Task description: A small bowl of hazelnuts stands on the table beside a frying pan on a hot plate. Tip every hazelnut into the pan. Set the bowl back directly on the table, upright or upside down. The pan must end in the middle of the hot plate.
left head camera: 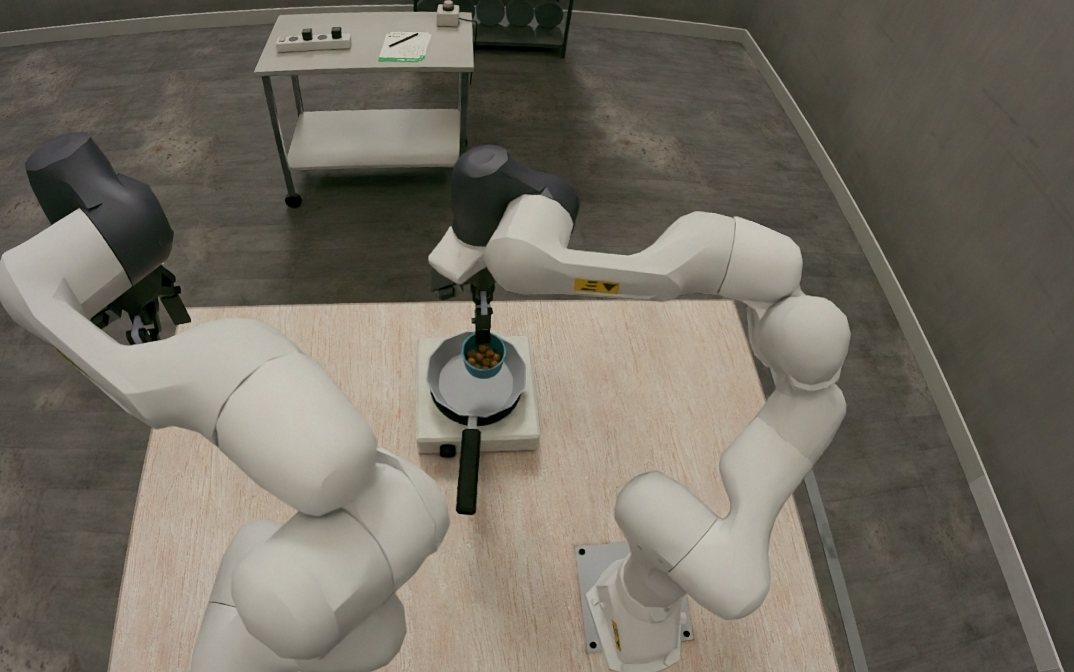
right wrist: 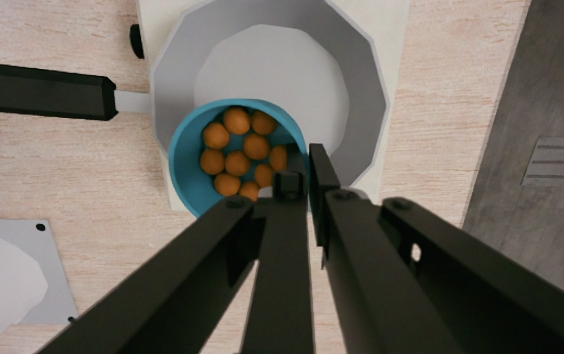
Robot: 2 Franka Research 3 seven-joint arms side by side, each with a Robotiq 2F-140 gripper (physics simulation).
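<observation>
The small teal bowl [left head camera: 483, 372] [right wrist: 183, 172] is held upright above the pan, over its far part in the left head camera. Several brown hazelnuts [left head camera: 483, 355] [right wrist: 237, 162] lie inside it. My right gripper [left head camera: 482, 336] [right wrist: 303, 165] is shut on the bowl's wall, one finger inside and one outside; the inner finger hides part of the nuts. The grey frying pan [left head camera: 467, 392] [right wrist: 270, 65] sits roughly central on the white hot plate [left head camera: 518, 433] [right wrist: 389, 30], and its visible inside holds no nuts. My left gripper [left head camera: 162, 320] is open and empty, far left, partly hidden by its arm.
The pan's black handle [left head camera: 468, 471] [right wrist: 55, 93] sticks out past the hot plate's near edge, beside a black knob [left head camera: 447, 450] [right wrist: 136, 41]. The left arm stretches over the left part of the wooden table [left head camera: 617, 396]. A trolley [left head camera: 372, 158] stands beyond the table.
</observation>
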